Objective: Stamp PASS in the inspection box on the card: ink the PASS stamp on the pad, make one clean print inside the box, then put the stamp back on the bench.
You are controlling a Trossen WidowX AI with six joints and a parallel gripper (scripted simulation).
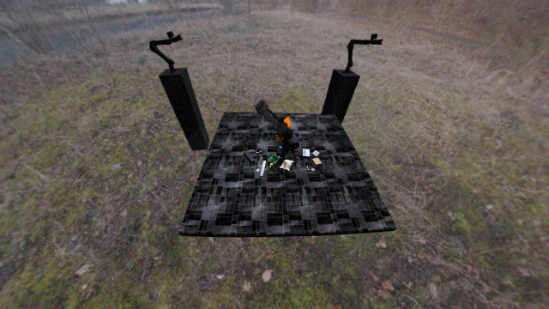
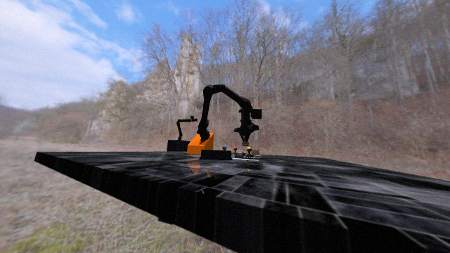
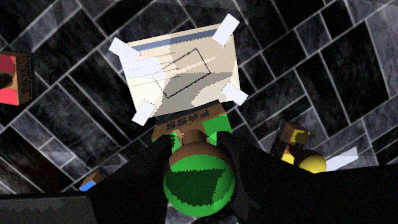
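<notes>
The cream card is 100 mm below my gripper tip, 20 mm to the left of it and 10 mm ahead of it. The rest, counted from my gripper tip: green stamp: right at my gripper tip; then yellow stamp: 110 mm to the right, 70 mm below, 40 mm ahead; then green ink pad: 90 mm below, 70 mm to the right, 50 mm behind.
</notes>
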